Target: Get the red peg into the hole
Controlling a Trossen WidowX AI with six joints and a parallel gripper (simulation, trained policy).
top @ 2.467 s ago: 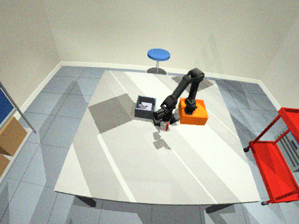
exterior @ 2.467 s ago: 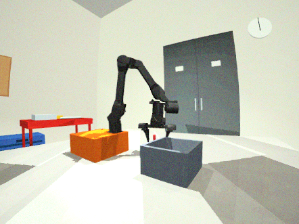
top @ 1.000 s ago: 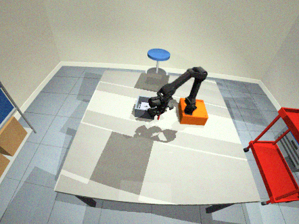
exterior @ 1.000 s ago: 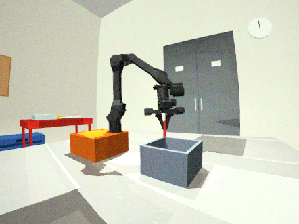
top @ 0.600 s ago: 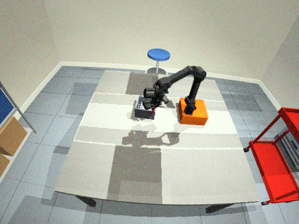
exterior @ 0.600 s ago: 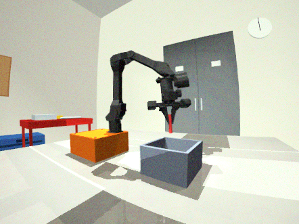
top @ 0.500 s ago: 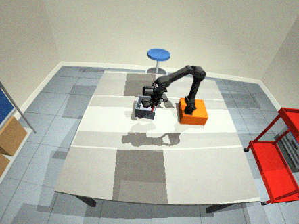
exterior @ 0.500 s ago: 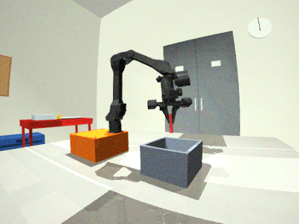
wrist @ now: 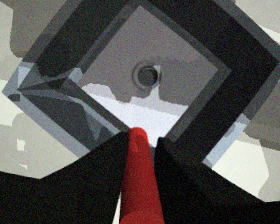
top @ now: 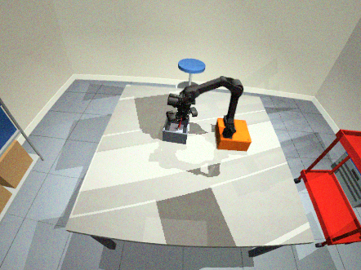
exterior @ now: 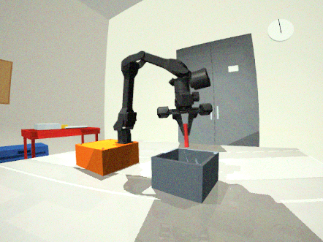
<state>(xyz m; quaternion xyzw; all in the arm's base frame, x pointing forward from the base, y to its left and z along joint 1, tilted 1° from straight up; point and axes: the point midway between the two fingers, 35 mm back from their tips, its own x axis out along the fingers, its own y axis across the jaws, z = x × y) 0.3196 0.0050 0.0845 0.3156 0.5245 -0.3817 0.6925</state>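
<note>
Now: gripper tip 20 mm short of the plate, 30 mm to the left of it and 110 mm above it. Round my gripper tip: grey box (20 mm ahead, 30 mm to the right, 130 mm below); then red peg (10 mm behind, 10 mm to the left).
</note>
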